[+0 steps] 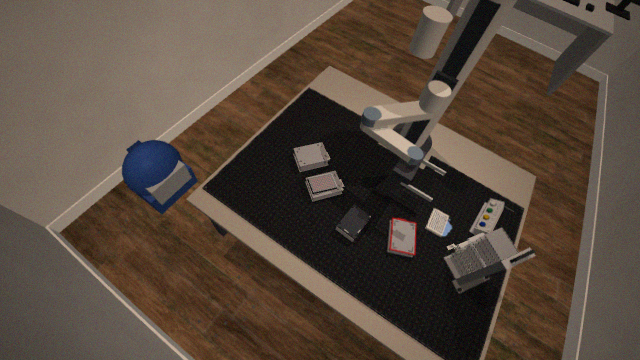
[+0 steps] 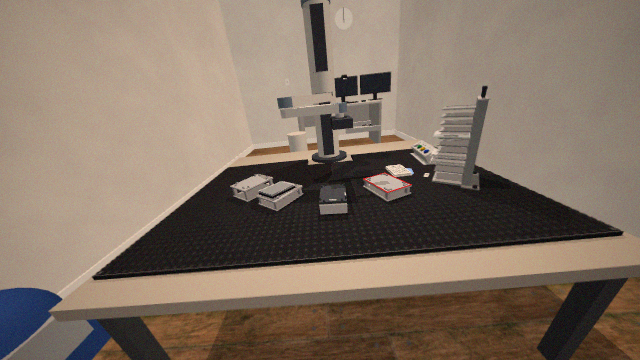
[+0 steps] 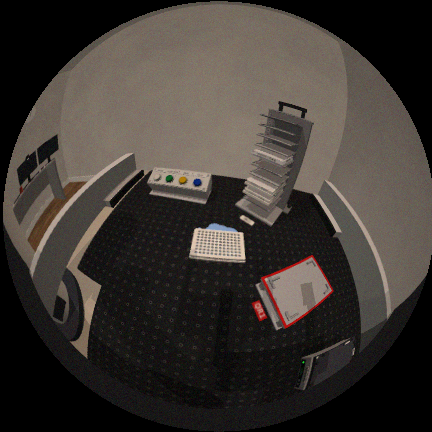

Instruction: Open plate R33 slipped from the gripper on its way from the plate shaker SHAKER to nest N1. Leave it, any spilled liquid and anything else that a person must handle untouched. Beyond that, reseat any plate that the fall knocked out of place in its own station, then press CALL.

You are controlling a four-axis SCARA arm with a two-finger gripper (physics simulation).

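Seen in the pictures: gripper, fingertip midpoint: (image 1: 438, 186) (image 2: 375, 124) (image 3: 230, 168); arm's base, link origin: (image 1: 410, 140) (image 2: 329, 157) (image 3: 60, 302).
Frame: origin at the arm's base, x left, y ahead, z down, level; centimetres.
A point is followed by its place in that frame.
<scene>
Plate R33 (image 1: 438, 221) @[x 33.6, y 41.7, z -2.7 cm] (image 2: 398, 170) @[x 33.2, y 43.5, z -2.6 cm] (image 3: 218, 244) @[x 33.1, y 41.9, z -2.5 cm], white with many wells, lies on the mat beside a light-blue spill (image 1: 447, 230) @[x 39.7, y 42.5, z -1.3 cm] (image 2: 410, 172) (image 3: 222, 227) @[x 40.0, y 42.5, z -1.4 cm]. The dark-topped shaker (image 1: 353, 223) @[x -1.1, y 70.0, z -6.8 cm] (image 2: 333, 194) @[x -1.4, y 70.4, z -6.8 cm] (image 3: 332, 365) shows no plate. One pale nest (image 1: 311, 156) @[x -38.2, y 50.9, z -6.9 cm] (image 2: 252, 185) @[x -37.4, y 54.4, z -6.9 cm] looks empty; another nest (image 1: 325, 196) @[x -20.4, y 63.6, z -1.8 cm] (image 2: 280, 201) @[x -23.9, y 62.9, z -1.9 cm] bears a plate (image 1: 323, 183) @[x -24.0, y 61.1, z -7.6 cm] (image 2: 278, 189) @[x -23.6, y 63.3, z -7.7 cm], whose seating I cannot judge. The button box (image 1: 487, 216) @[x 52.5, y 27.6, z -8.5 cm] (image 2: 424, 151) @[x 50.9, y 32.8, z -7.8 cm] (image 3: 181, 185) @[x 50.8, y 28.0, z -6.6 cm] has white, green, yellow and blue buttons; its labels are unreadable. My gripper (image 1: 425, 179) (image 3: 230, 168) @[x 21.8, y 41.5, z -26.1 cm] is open and empty, above the mat near the arm's column.
The shelf rack (image 1: 501, 243) @[x 51.3, y 54.5, z -31.6 cm] (image 2: 476, 142) @[x 53.4, y 64.5, z -19.6 cm] (image 3: 301, 145) @[x 52.5, y 62.2, z -26.0 cm] holds several plates; one (image 2: 451, 135) @[x 48.3, y 57.3, z -21.4 cm] (image 3: 272, 156) @[x 45.6, y 51.9, z -21.6 cm] at mid-height sticks out a little. A small white piece (image 2: 426, 175) @[x 44.0, y 50.2, z -1.5 cm] (image 3: 247, 220) @[x 44.1, y 49.7, z -1.5 cm] lies by its foot. A red-edged station (image 1: 402, 236) @[x 21.2, y 61.2, z -5.3 cm] (image 2: 387, 183) @[x 21.5, y 62.5, z -5.3 cm] (image 3: 300, 292) @[x 20.1, y 59.6, z -5.3 cm], tagged QR1, stands between shaker and rack.
</scene>
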